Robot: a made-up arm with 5 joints.
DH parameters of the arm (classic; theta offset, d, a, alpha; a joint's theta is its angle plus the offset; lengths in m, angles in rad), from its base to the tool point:
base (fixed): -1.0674 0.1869 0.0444 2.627
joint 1: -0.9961 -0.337 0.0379 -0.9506
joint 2: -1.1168 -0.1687 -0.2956 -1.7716
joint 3: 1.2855 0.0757 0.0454 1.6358
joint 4: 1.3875 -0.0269 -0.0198 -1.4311
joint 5: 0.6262 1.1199 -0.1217 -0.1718
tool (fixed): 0.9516 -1.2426 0 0
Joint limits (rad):
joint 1: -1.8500..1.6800
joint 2: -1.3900..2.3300
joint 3: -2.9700..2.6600
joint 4: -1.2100..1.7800
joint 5: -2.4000..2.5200
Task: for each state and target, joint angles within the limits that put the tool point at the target. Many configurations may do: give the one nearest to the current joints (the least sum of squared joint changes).
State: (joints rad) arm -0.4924 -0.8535 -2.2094 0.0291 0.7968
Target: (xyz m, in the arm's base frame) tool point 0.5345 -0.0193 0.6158
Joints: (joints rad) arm -0.4579 -0.2032 -2.1945 0.0468 0.7338
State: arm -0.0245 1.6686 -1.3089 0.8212 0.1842
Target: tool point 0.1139 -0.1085 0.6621
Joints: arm -0.5955 1.3806 -1.4777 0.7790 0.0455
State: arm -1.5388 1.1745 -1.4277 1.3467 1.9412
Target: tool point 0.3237 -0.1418 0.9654
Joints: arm -1.7551 0.9046 -1.3542 1.2795 1.7969
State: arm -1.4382 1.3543 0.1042 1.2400 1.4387
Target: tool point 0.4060 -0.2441 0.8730
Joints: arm -1.8006 1.0363 -0.0067 1.0627 1.9679
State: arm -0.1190 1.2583 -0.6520 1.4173 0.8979
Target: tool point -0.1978 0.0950 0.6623
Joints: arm -0.1829 1.7108 -0.7213 1.7186 1.0116
